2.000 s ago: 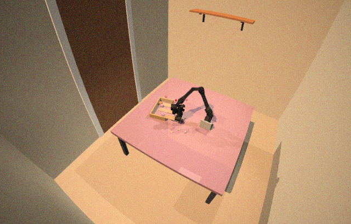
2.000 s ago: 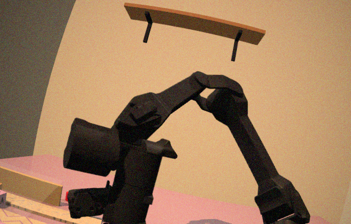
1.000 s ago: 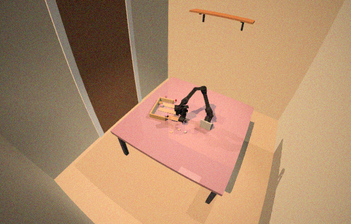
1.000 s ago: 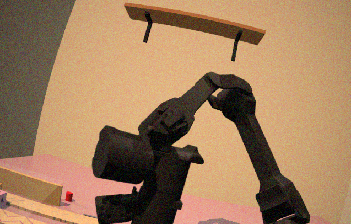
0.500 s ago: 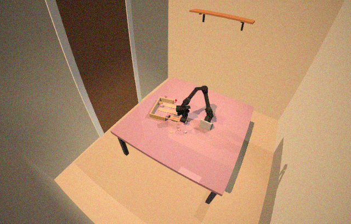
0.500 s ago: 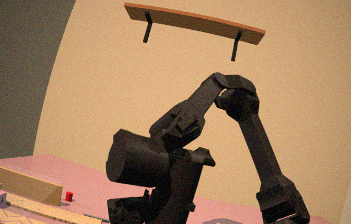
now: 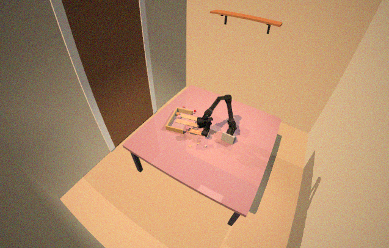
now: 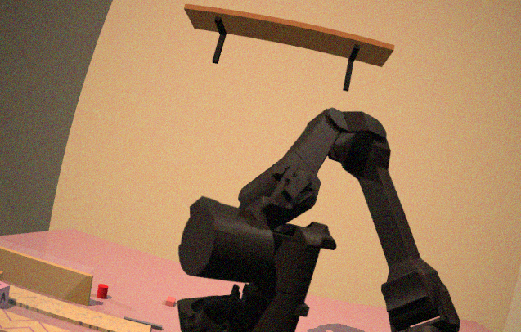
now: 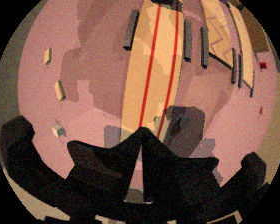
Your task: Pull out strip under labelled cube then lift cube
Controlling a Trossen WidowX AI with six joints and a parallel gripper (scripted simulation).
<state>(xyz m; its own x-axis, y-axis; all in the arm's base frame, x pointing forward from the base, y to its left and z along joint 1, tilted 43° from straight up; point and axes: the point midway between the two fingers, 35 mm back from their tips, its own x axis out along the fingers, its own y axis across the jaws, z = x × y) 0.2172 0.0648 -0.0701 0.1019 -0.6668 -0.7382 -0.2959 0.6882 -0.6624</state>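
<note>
My gripper tip is 250 mm short of the blue-striped strip and 20 mm to the left of it.
</note>
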